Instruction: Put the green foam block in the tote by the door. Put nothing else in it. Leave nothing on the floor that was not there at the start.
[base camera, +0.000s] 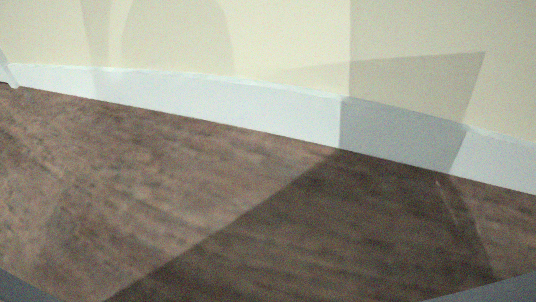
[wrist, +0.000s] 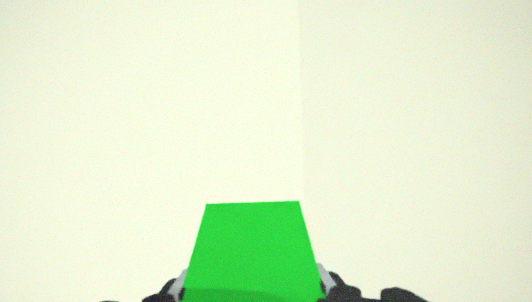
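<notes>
The green foam block shows at the bottom middle of the wrist view, large and bright. My gripper is shut on it, with a grey and black finger at each side of the block. The block is held up in front of a pale wall. The fingertips are partly hidden behind the block and cut by the lower edge of the view. The tote and the door do not show in either view.
In the base camera view a cream wall with a white baseboard runs across, close ahead and nearer on the right. Brown wood floor lies before it, with a broad shadow. A thin pale object stands at the far left edge.
</notes>
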